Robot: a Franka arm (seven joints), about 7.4 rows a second.
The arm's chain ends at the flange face. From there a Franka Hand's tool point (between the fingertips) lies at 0.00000 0.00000 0.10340 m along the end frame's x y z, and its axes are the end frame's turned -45 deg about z.
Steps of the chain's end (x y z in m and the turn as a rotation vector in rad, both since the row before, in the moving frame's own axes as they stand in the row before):
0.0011 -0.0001 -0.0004 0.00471 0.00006 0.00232
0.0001 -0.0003 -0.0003 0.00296 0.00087 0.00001
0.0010 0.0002 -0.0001 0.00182 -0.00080 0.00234
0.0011 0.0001 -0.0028 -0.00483 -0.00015 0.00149
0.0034 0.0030 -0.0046 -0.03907 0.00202 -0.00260
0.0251 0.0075 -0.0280 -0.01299 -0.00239 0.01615
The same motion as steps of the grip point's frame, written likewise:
0.0012 0.0004 -0.0004 0.00329 0.00337 0.00232
0.0006 -0.0003 -0.0003 0.00148 0.00271 0.00001
0.0006 0.0007 -0.0001 0.00185 0.00072 0.00234
0.0003 0.0012 -0.0028 -0.00331 -0.00352 0.00149
-0.0024 0.0075 -0.0047 -0.02906 -0.02620 -0.00260
0.0113 0.0238 -0.0280 -0.00750 -0.01088 0.01615

